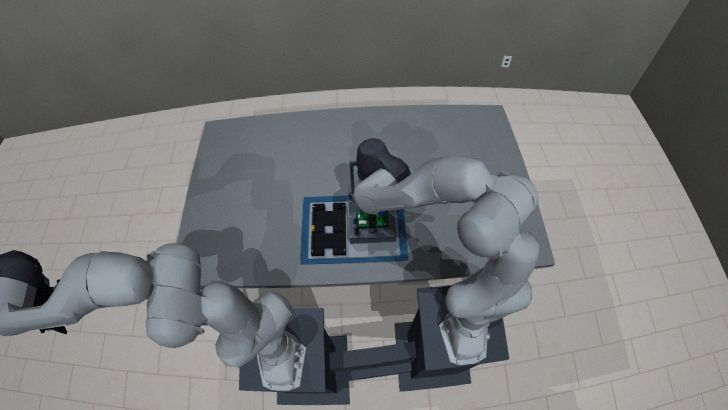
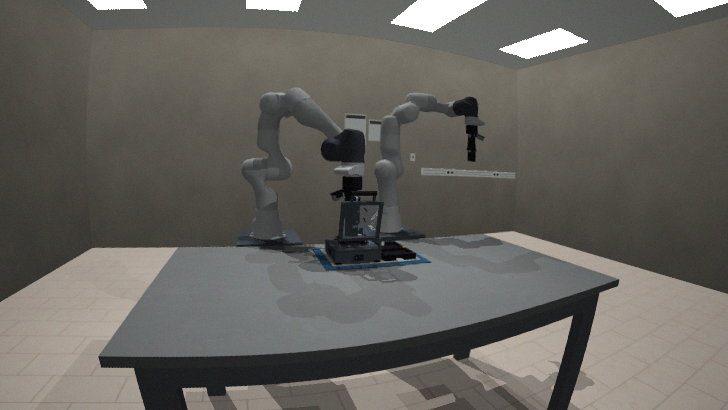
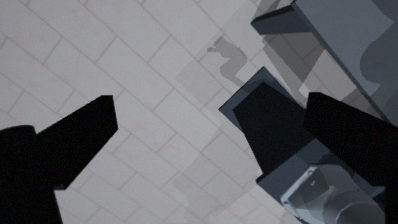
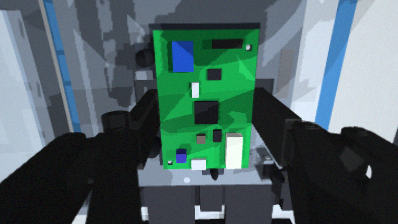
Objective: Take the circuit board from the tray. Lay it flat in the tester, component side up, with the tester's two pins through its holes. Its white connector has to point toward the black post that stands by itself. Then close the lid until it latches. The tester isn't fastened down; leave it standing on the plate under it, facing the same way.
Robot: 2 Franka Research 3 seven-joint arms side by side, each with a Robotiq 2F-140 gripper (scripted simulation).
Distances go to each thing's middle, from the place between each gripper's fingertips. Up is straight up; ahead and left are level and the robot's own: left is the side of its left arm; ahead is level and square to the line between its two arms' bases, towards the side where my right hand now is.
Now: right hand 20 mm above the green circuit board (image 4: 205,78). Also, from my right hand: clear lid (image 2: 359,220): 120 mm ahead, 10 mm to the right, 80 mm above; then nest (image 4: 144,52): 10 mm ahead, 30 mm below; then black tray (image 1: 320,218): 10 mm ahead, 170 mm to the left, 80 mm below.
My left gripper is now 780 mm to the left of the black tray, 410 mm short of it and 390 mm above it. Round my left hand: clear lid 960 mm to the right, 520 mm ahead, 230 mm below; green circuit board 940 mm to the right, 400 mm ahead, 330 mm below; nest 940 mm to the right, 410 mm ahead, 340 mm below.
